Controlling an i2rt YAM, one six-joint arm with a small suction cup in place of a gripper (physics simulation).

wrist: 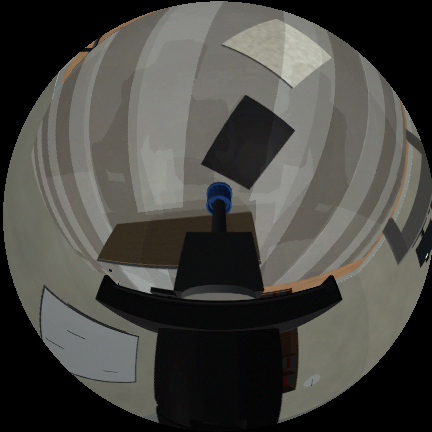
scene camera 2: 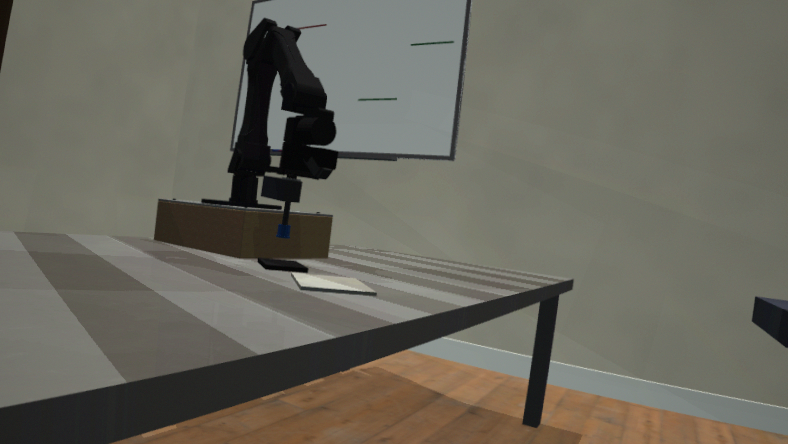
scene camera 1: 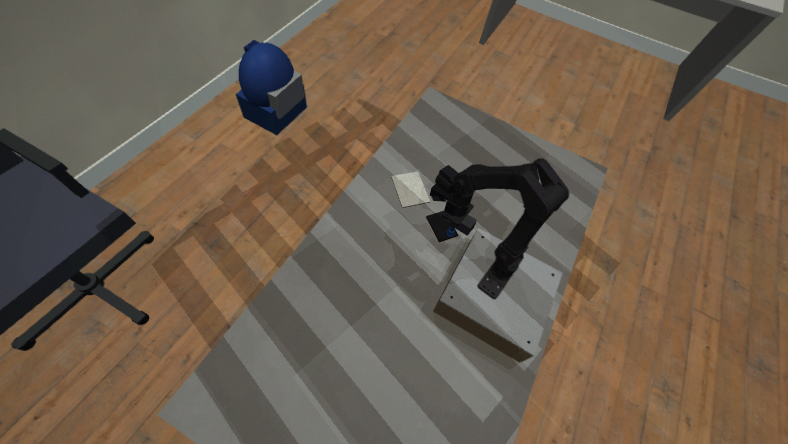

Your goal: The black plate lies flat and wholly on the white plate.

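The black plate lies flat on the striped table top, near the arm's base box. The white plate lies flat on the table beside it, farther from the base box, with a small gap between the two. My gripper, a blue suction cup, points down and hangs in the air with a clear gap above the black plate. Nothing hangs from the cup. In the wrist view the cup shows just off the black plate's near corner.
The arm stands on a box close to the black plate, on the striped table. A chair and a blue rounded object stand beyond the table. A whiteboard hangs on the wall.
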